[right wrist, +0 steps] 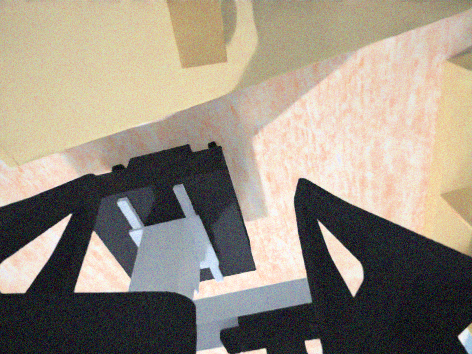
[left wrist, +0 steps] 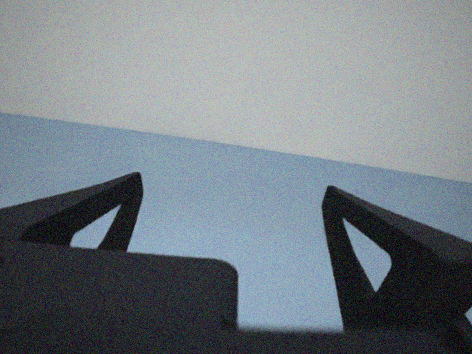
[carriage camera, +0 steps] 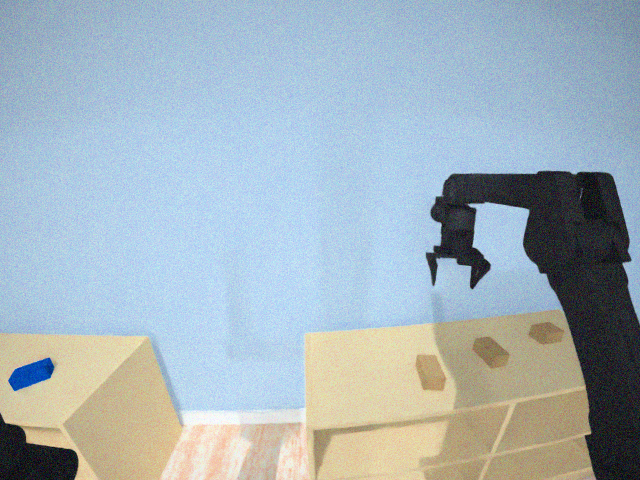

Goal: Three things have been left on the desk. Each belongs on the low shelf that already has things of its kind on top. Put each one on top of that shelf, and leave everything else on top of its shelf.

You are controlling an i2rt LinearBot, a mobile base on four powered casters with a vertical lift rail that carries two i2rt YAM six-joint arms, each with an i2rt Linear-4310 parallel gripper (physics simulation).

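Places are measured from the left arm's base along level axes (x left, y ahead, z down), in centimetres.
Where they show: left gripper, fingertip midpoint: (left wrist: 233, 189); right gripper, fingertip midpoint: (right wrist: 199, 187) (carriage camera: 452, 286); right arm's base at its link origin: (right wrist: 282, 328).
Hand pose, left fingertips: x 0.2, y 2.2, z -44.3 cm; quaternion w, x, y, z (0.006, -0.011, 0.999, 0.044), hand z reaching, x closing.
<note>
Each offset is from my left fingertips to the top centre of the thing. Level surfaces: height alone.
Three tan wooden blocks lie apart on the right low shelf @[dz +65.1 cm] (carriage camera: 361, 377) (right wrist: 75, 75): a near-left block @[dx -65.8, dy +41.8, dz +60.1 cm] (carriage camera: 430, 373), a middle block @[dx -90.9, dy +48.7, dz +60.1 cm] (carriage camera: 491, 352) and a far-right block @[dx -119.9, dy +56.2, dz +60.1 cm] (carriage camera: 545, 333). Part of one tan block (right wrist: 200, 35) shows at the top of the right wrist view. A blue block @[dx +67.0, dy +36.5, dz +60.6 cm] (carriage camera: 32, 373) lies on the left low shelf (carriage camera: 103, 356). My right gripper (carriage camera: 453, 285) (right wrist: 199, 187) is open and empty, pointing down, well above the right shelf. My left gripper (left wrist: 233, 189) is open and empty, facing the wall and ceiling. The desk does not show.
A strip of floor @[dz +126.1 cm] (carriage camera: 217, 454) (right wrist: 350, 130) lies between the two shelves. My dark base (right wrist: 225, 220) stands on the floor beside the shelf edge in the right wrist view. More pale wooden furniture (right wrist: 452, 145) shows at that view's right edge. A blue wall (carriage camera: 258, 180) stands behind.
</note>
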